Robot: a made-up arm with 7 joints.
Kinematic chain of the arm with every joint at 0, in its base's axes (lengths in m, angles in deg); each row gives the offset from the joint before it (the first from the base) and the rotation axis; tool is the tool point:
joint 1: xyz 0 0 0.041 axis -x
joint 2: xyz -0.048 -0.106 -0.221 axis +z
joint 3: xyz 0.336 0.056 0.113 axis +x
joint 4: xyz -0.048 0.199 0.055 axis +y
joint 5: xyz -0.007 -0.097 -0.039 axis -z
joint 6: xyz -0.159 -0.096 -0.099 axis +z
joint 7: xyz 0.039 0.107 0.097 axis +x
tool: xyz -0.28 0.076 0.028
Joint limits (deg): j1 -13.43..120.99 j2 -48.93..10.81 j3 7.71..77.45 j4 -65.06..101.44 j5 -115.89..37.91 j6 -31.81..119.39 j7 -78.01..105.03
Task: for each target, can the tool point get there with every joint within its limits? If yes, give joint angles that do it. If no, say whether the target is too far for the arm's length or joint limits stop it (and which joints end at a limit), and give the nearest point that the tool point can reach.
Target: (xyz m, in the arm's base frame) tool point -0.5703 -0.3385 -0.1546
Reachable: no: joint limits stop it (at a limit: joint 1, joint 2, joint 3) | nearest point -0.3326 -0.3259 -0.1122 | short by 0.242 m
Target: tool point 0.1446 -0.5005 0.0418
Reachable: yes | joints 25.15 -10.94 32.22 22.44 -53.40 61.69 45.77
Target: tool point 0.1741 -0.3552 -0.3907
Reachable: yes | joints 4.19 -38.52 30.52 70.44 -81.52 96.69 -52.74
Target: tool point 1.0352 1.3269 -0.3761
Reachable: no: too far | nearest point 0.3926 0.4669 -0.0116 | short by 1.134 m
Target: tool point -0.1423 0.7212 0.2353
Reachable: no: joint limits stop it (at a limit: joint 1, joint 2, joint 5) | nearest point -0.0700 0.5740 0.2592 | short by 0.166 m
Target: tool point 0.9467 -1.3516 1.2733
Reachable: no: too far | nearest point 0.3642 -0.5394 0.5328 | short by 1.244 m
